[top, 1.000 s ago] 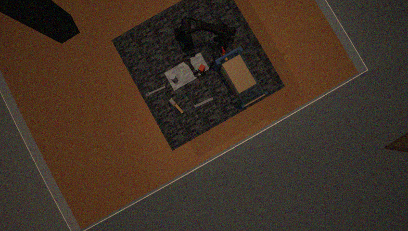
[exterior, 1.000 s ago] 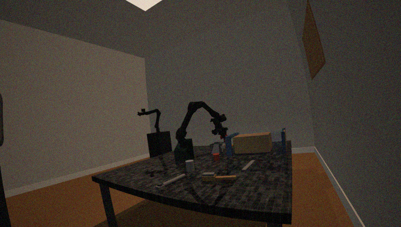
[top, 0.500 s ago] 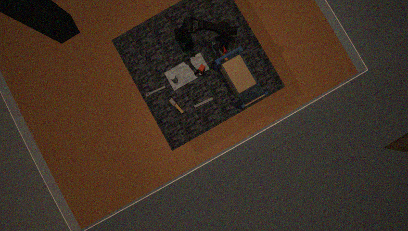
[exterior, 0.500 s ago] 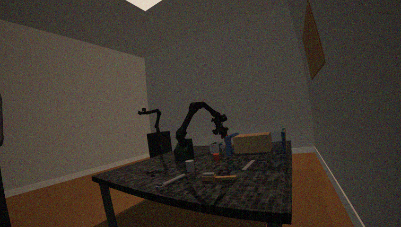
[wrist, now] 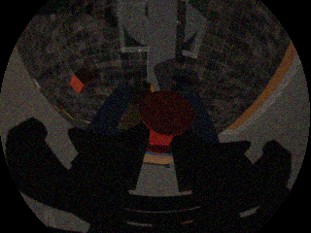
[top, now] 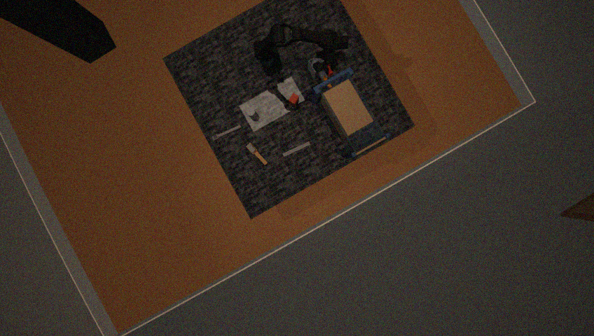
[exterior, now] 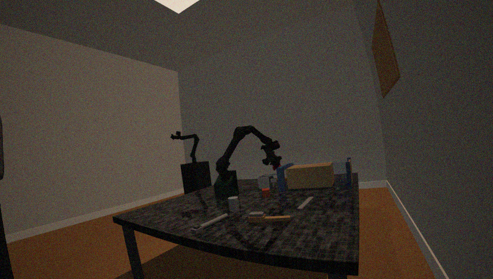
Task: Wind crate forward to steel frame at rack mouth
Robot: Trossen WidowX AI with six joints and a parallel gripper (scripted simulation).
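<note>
Right now the winch handle is 5 cm behind my gripper tip and 3 cm below it. Also, from my gripper tip: red grip 2 cm behind; then blue steel frame 4 cm ahead, 2 cm below, 1 cm to the right; then winch 13 cm behind, 10 cm below, 2 cm to the right.
</note>
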